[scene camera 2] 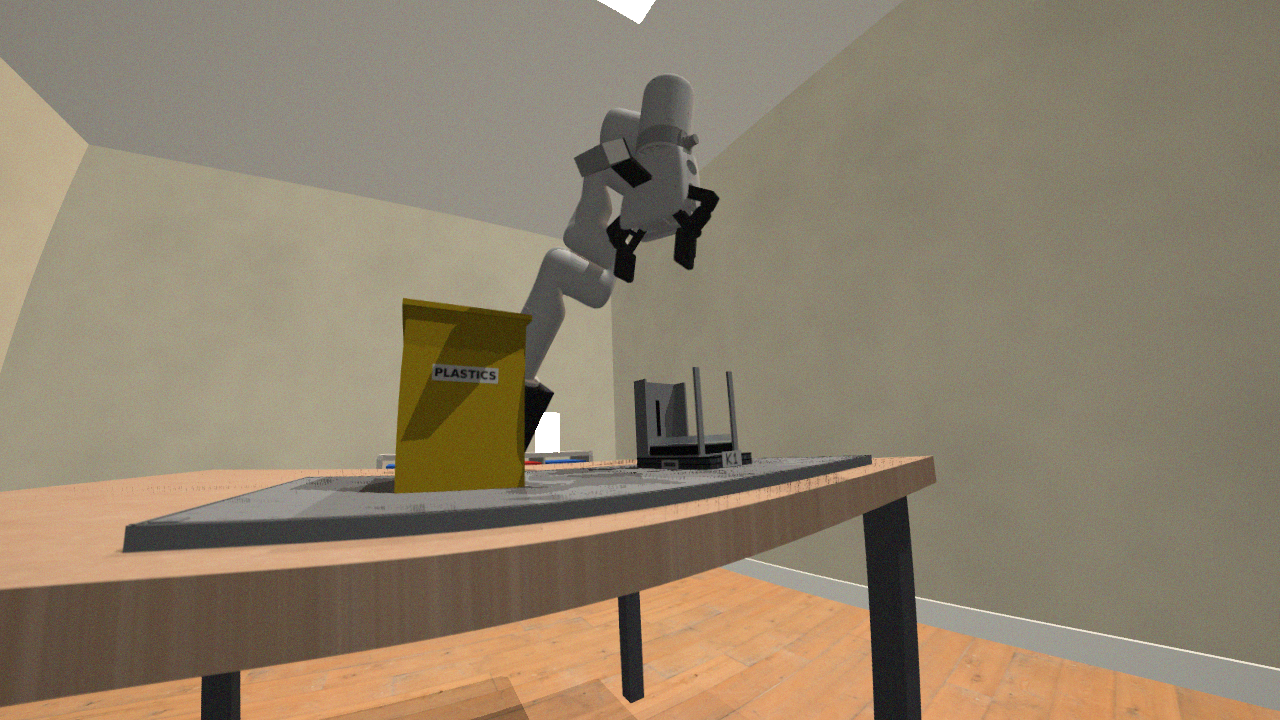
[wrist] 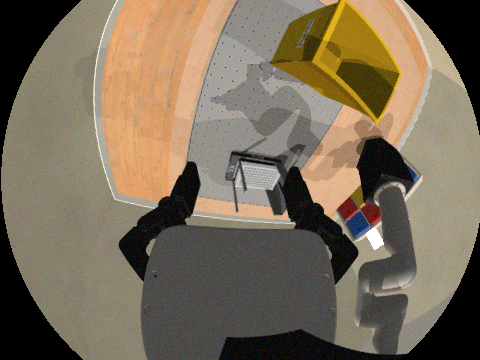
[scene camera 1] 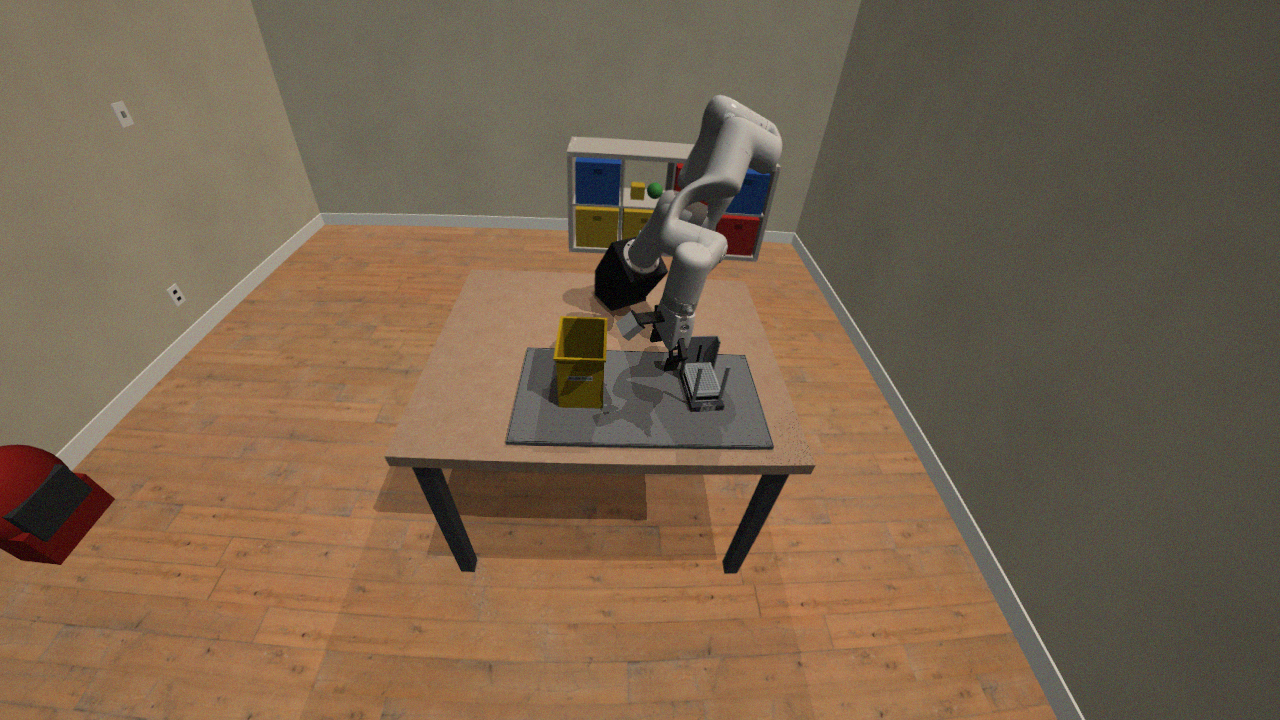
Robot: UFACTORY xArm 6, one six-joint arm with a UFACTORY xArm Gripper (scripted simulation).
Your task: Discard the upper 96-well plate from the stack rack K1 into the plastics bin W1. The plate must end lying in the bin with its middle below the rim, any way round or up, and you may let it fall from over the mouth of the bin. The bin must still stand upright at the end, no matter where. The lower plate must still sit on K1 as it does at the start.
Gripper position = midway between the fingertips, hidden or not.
In view: my gripper (scene camera 2: 651, 272), a 96-well plate (scene camera 1: 708, 386) and a yellow plastics bin W1 (scene camera 2: 461, 414).
The 96-well plate also shows in scene camera 2 (scene camera 2: 681, 440) and in the wrist view (wrist: 259, 176). The yellow plastics bin W1 shows as well in scene camera 1 (scene camera 1: 579, 355). My gripper also shows in the wrist view (wrist: 242, 175) and in scene camera 1 (scene camera 1: 662, 354).
